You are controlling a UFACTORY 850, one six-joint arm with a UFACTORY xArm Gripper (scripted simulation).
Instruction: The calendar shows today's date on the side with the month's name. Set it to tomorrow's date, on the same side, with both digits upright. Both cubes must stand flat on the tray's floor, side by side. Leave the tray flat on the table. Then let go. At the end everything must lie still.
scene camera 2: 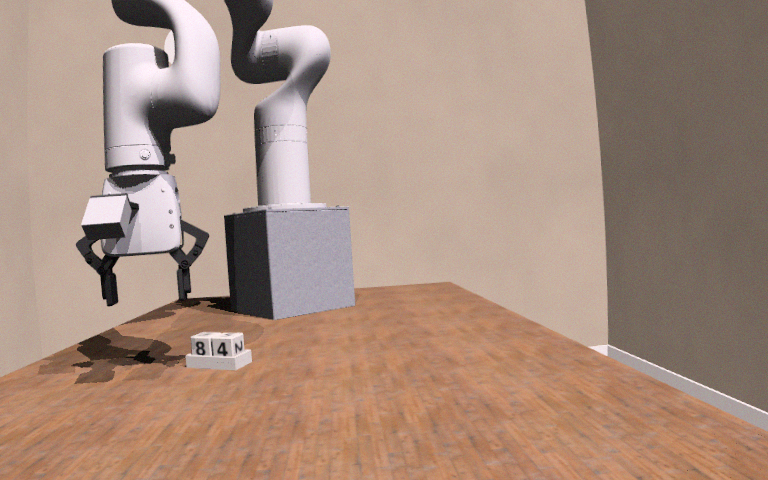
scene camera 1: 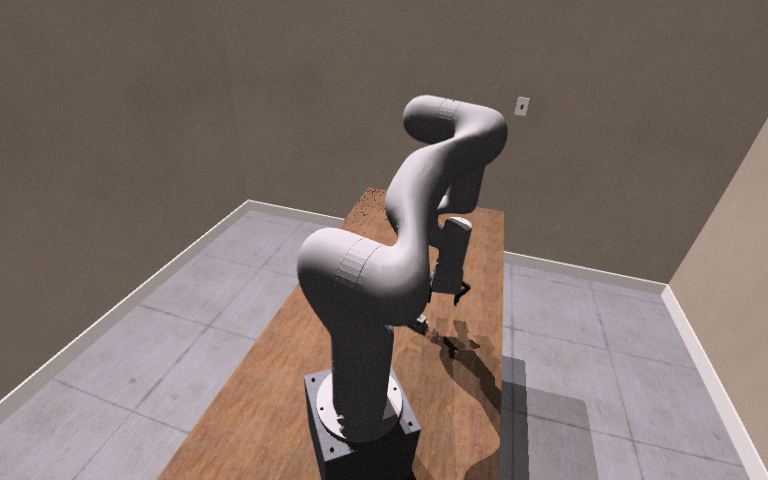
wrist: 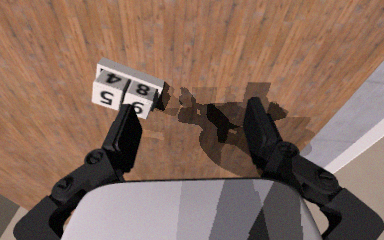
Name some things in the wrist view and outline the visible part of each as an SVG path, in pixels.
The gripper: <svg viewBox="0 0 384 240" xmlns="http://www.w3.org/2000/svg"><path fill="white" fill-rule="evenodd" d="M384 222L374 210L345 187L339 186L337 178L332 173L300 156L299 149L293 143L283 141L271 114L266 114L260 98L251 97L247 101L243 129L252 162L256 164L257 169L261 168L263 171L261 177L125 181L123 175L124 173L130 173L134 166L143 129L134 106L122 104L101 149L98 148L89 152L84 159L83 165L56 182L49 196L46 195L16 223L13 235L16 240L377 240L384 231ZM75 209L65 231L63 231L65 221L70 217L71 212ZM304 199L316 204L328 219L329 226L322 236Z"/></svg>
A white calendar tray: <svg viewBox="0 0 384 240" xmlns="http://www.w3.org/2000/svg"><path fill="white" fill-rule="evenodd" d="M102 57L97 63L96 78L105 69L129 78L128 88L132 80L156 88L157 92L151 108L153 112L163 89L164 80Z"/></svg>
A cube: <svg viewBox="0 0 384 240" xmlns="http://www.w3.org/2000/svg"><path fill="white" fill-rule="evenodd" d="M103 69L93 82L92 102L114 110L120 110L130 79Z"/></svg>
A cube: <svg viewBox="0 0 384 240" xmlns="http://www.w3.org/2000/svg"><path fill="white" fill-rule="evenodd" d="M132 80L123 104L133 105L137 116L147 119L153 106L157 89Z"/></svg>
